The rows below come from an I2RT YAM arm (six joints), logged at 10 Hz.
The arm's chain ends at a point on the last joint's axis. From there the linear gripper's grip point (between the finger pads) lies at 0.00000 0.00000 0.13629 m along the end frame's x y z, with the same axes.
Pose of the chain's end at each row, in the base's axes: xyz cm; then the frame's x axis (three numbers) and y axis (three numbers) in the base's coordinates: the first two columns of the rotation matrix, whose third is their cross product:
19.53 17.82 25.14 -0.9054 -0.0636 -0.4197 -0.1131 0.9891 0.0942
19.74 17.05 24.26 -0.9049 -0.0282 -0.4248 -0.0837 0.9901 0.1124
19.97 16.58 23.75 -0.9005 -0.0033 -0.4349 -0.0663 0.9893 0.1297
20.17 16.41 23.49 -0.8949 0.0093 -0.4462 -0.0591 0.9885 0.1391
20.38 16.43 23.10 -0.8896 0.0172 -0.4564 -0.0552 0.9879 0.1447
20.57 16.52 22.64 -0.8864 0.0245 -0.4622 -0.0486 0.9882 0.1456
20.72 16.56 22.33 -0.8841 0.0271 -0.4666 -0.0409 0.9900 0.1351
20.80 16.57 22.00 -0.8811 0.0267 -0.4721 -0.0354 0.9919 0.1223
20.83 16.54 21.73 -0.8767 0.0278 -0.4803 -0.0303 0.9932 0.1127
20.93 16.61 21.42 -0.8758 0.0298 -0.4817 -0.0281 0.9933 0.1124
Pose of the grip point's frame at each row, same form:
25.11 19.63 12.84 -0.9054 -0.0636 -0.4197 -0.1131 0.9891 0.0942
25.43 18.92 12.02 -0.9049 -0.0282 -0.4248 -0.0837 0.9901 0.1124
25.83 18.56 11.61 -0.9005 -0.0033 -0.4349 -0.0663 0.9893 0.1297
26.20 18.47 11.44 -0.8949 0.0093 -0.4462 -0.0591 0.9885 0.1391
26.56 18.53 11.14 -0.8896 0.0172 -0.4564 -0.0552 0.9879 0.1447
26.84 18.59 10.72 -0.8864 0.0245 -0.4622 -0.0486 0.9882 0.1456
27.07 18.45 10.42 -0.8841 0.0271 -0.4666 -0.0409 0.9900 0.1351
27.23 18.27 10.10 -0.8811 0.0267 -0.4721 -0.0354 0.9919 0.1223
27.37 18.08 9.87 -0.8767 0.0278 -0.4803 -0.0303 0.9932 0.1127
27.50 18.14 9.58 -0.8758 0.0298 -0.4817 -0.0281 0.9933 0.1124

